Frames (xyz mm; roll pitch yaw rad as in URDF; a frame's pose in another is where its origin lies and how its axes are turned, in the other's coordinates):
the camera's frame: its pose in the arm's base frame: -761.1 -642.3 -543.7 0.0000 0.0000 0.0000
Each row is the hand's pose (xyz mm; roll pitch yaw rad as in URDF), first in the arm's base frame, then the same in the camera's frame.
Working: the arm's base frame: its pose in the camera's frame: 761.1 642.3 543.7 0.0000 0.0000 0.0000

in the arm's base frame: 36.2 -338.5 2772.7 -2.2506 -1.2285 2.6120
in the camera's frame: 797.3 303.8 3316.4 -2.2506 -1.2285 2.6120
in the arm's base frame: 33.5 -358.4 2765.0 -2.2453 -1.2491 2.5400
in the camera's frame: 794.6 283.9 3308.7 -2.2453 -1.2491 2.5400
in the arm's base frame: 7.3 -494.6 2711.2 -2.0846 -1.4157 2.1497
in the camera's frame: 768.4 147.7 3254.9 -2.0846 -1.4157 2.1497
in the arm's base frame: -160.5 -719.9 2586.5 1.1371 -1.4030 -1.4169
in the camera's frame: 600.6 -77.6 3130.2 1.1371 -1.4030 -1.4169
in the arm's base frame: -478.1 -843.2 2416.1 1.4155 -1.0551 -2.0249
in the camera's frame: 283.0 -200.9 2959.8 1.4155 -1.0551 -2.0249
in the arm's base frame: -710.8 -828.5 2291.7 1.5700 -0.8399 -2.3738
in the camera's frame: 50.3 -186.2 2835.4 1.5700 -0.8399 -2.3738
